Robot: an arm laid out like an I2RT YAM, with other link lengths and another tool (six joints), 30 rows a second.
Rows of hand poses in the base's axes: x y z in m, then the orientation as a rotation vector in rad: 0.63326, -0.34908, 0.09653, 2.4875, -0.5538, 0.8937; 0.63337, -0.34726, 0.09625, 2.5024, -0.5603, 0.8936; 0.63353, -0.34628, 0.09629, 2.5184, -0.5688, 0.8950; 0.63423, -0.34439, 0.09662, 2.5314, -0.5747, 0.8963; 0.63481, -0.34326, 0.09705, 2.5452, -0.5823, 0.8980; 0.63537, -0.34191, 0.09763, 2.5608, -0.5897, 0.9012; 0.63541, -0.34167, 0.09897, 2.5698, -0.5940, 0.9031; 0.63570, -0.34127, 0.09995, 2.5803, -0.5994, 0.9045; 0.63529, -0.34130, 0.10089, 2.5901, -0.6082, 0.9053
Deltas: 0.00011, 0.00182, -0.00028, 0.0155, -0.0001, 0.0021; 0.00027, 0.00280, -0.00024, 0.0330, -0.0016, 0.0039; 0.00097, 0.00469, 0.00009, 0.0468, -0.0027, 0.0060; 0.00155, 0.00582, 0.00052, 0.0620, -0.0044, 0.0076; 0.00211, 0.00717, 0.00110, 0.0788, -0.0070, 0.0104; 0.00215, 0.00741, 0.00244, 0.0886, -0.0085, 0.0120; 0.00244, 0.00781, 0.00342, 0.1000, -0.0099, 0.0135; 0.00203, 0.00778, 0.00436, 0.1121, -0.0115, 0.0126
